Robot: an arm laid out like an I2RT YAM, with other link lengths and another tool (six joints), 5 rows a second.
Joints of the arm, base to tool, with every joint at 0 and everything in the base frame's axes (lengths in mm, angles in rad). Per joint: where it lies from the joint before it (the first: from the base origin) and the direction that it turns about. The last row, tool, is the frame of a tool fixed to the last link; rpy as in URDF.
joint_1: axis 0 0 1 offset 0 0 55.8
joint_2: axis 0 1 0 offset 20.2 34.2 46
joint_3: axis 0 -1 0 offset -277.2 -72.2 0
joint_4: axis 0 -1 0 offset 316 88.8 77.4
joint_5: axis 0 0 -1 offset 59.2 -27.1 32.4
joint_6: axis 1 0 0 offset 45.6 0 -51.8
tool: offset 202 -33 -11 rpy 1.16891 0.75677 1.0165
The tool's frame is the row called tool.
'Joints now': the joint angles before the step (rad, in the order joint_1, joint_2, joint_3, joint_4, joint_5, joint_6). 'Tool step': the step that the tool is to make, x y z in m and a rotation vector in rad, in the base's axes. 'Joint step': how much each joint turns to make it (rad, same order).
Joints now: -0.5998 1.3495 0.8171 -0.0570 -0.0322 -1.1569
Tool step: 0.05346 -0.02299 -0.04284 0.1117 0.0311 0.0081
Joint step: 0.0000 0.2962 0.2119 -0.0013 -0.0506 0.0555
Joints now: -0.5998 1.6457 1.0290 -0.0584 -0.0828 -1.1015
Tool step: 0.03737 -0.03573 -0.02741 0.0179 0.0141 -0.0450
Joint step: 0.0000 0.2206 0.1842 0.0170 0.0306 0.0338
